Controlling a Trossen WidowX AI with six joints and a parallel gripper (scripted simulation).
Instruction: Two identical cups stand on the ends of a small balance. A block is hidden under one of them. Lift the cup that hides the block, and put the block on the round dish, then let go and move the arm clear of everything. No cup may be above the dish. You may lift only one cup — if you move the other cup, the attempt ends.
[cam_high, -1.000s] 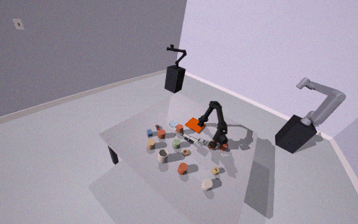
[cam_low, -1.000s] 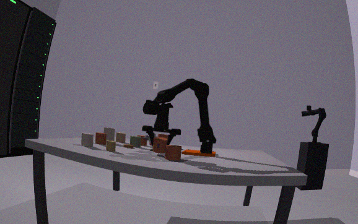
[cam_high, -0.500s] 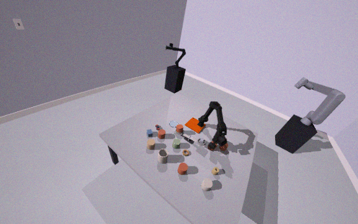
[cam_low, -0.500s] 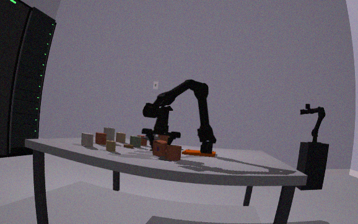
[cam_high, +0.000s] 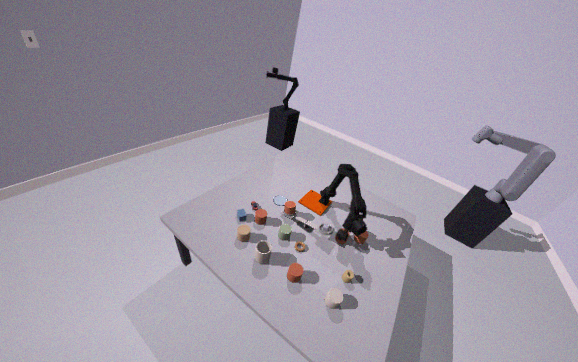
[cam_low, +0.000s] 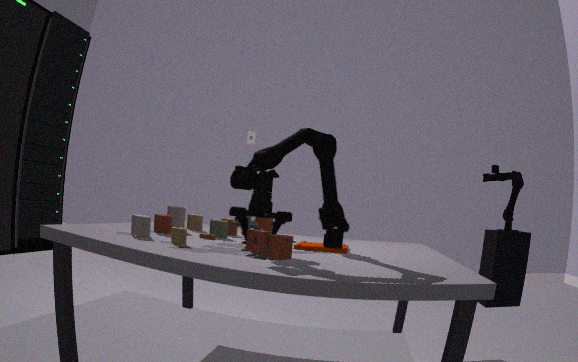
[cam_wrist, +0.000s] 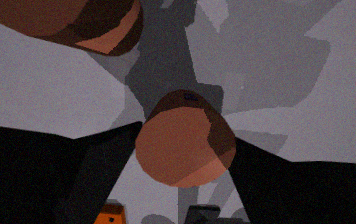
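Now: gripper tip 70 mm short of the grey block, 100 mm to the left of it and 60 mm below it. Round my gripper tip: balance (70 mm ahead, 220 mm to the right, 10 mm below); then pale round dish (10 mm behind, 480 mm to the right, 30 mm below); then balance beam (70 mm ahead, 230 mm to the right, 10 mm above).
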